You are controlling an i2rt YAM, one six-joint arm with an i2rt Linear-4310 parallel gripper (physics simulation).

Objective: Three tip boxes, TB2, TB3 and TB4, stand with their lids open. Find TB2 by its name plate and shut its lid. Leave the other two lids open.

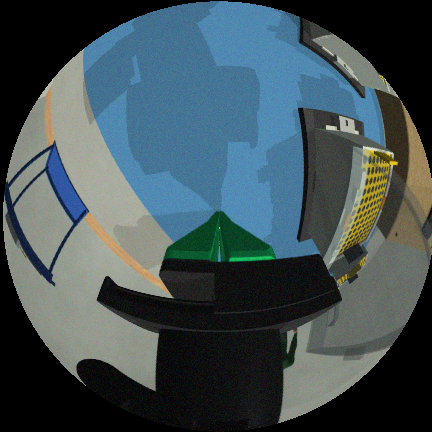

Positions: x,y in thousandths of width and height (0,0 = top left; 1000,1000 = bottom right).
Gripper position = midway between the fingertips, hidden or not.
In view: my gripper (506,501) and a clear lid (858,584).
